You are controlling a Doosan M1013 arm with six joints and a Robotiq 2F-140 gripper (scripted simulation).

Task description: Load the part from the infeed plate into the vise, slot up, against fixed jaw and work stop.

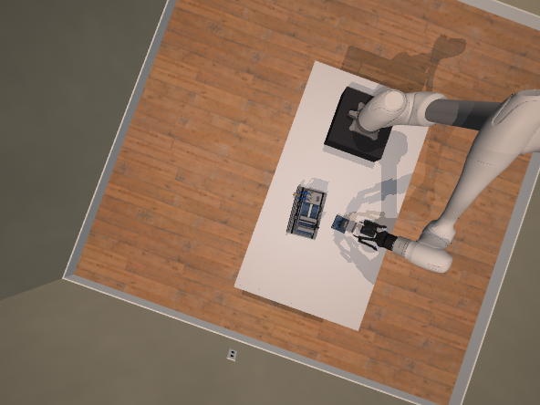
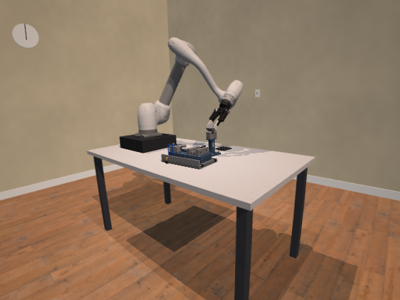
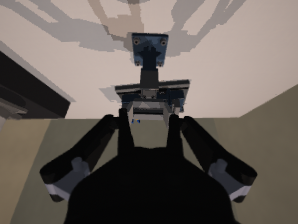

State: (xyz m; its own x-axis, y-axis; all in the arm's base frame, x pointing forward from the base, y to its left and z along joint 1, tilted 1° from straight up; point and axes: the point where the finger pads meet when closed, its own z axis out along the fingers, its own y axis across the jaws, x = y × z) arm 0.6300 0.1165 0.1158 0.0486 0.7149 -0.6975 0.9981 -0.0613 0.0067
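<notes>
Right now the part is 1 cm to the right of my hand and 1 cm below it. The rest, counted from my hand: vise base 1 cm ahead, 24 cm to the right, 16 cm below.
</notes>
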